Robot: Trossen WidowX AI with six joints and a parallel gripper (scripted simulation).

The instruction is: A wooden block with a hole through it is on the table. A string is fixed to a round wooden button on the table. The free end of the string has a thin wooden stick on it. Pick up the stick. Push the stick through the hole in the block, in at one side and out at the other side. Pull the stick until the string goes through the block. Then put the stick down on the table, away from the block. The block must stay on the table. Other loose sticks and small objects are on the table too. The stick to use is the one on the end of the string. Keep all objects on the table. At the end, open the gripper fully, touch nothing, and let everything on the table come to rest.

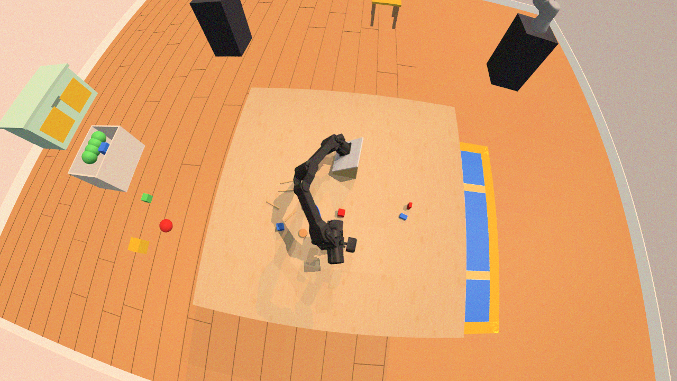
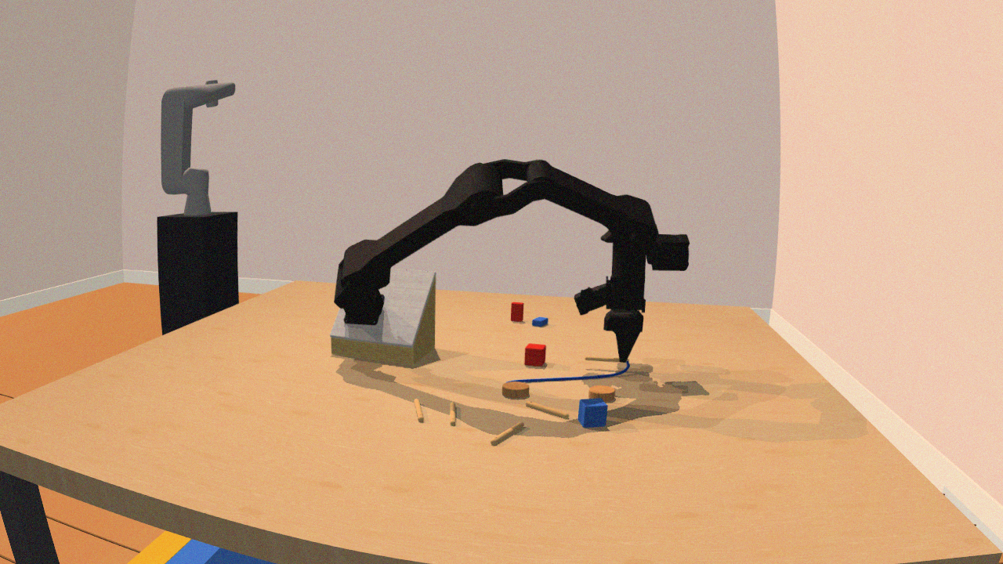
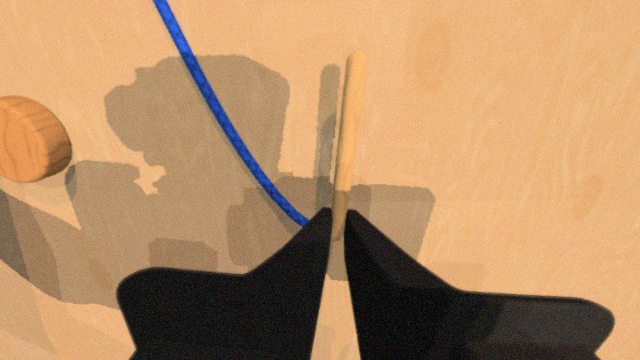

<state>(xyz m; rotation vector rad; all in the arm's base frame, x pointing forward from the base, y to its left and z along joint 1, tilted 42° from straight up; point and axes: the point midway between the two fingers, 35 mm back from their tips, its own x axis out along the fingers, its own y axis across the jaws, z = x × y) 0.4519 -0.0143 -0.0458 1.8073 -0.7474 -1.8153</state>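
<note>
Right now the red cube is 15 cm behind my gripper tip and 1 cm to the left of it. From my gripper tip the other things lie so: blue cube 26 cm to the right, 4 cm behind; then thin wooden stick 1 cm behind; then small blue piece 31 cm to the left, 18 cm behind, 1 cm below.
</note>
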